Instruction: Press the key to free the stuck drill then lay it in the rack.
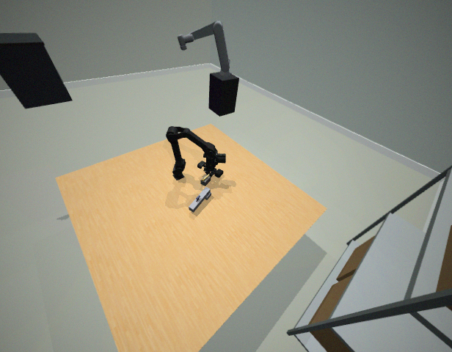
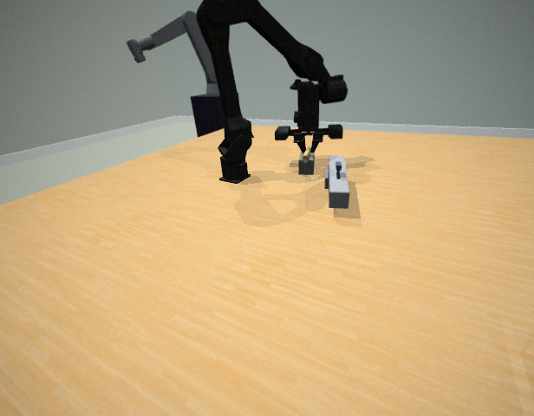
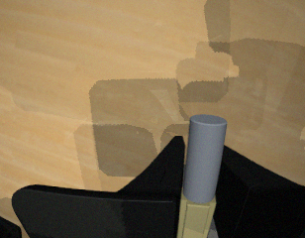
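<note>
Right now the drill is 4 cm to the right of my gripper tip, 4 cm above it and 1 cm ahead of it. From my gripper tip the other things lie so: rack (5 cm to the right, 2 cm ahead, 1 cm above); dark key (20 cm to the right, 16 cm ahead, 4 cm above); light grey block (18 cm to the right, 15 cm ahead, 3 cm above).
</note>
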